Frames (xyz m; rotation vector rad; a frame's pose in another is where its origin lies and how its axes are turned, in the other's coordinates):
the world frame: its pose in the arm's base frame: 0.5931 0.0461 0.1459 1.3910 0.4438 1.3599
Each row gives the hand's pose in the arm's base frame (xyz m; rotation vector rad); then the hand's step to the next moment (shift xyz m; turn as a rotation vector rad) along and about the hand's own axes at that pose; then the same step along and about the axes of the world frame.
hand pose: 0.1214 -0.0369 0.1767 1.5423 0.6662 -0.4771
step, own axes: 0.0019 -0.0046 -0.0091 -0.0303 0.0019 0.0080
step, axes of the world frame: 0.0053 -0.0055 -0.0070 -0.0058 0.0298 -0.0079
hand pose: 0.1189 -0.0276 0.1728 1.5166 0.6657 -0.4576
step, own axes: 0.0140 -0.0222 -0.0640 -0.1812 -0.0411 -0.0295
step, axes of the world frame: 0.0411 -0.0360 -0.0425 0.0004 0.1407 -0.1249
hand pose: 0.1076 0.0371 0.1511 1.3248 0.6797 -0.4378
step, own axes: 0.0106 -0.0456 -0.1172 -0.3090 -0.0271 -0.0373
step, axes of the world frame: 0.0520 -0.0619 -0.0969 0.0213 0.2567 -0.1768
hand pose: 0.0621 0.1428 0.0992 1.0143 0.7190 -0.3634
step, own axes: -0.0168 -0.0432 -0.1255 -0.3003 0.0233 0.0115
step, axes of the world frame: 0.0227 -0.0444 -0.1241 0.0417 0.2767 -0.1121
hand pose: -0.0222 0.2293 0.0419 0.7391 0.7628 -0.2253
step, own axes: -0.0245 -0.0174 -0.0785 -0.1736 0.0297 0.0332
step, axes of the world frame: -0.0002 -0.0118 -0.0832 0.0349 0.1716 -0.0381
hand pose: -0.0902 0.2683 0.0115 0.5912 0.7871 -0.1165
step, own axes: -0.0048 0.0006 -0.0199 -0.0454 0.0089 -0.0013
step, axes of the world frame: 0.0012 -0.0036 -0.0201 0.0105 0.0409 -0.0191
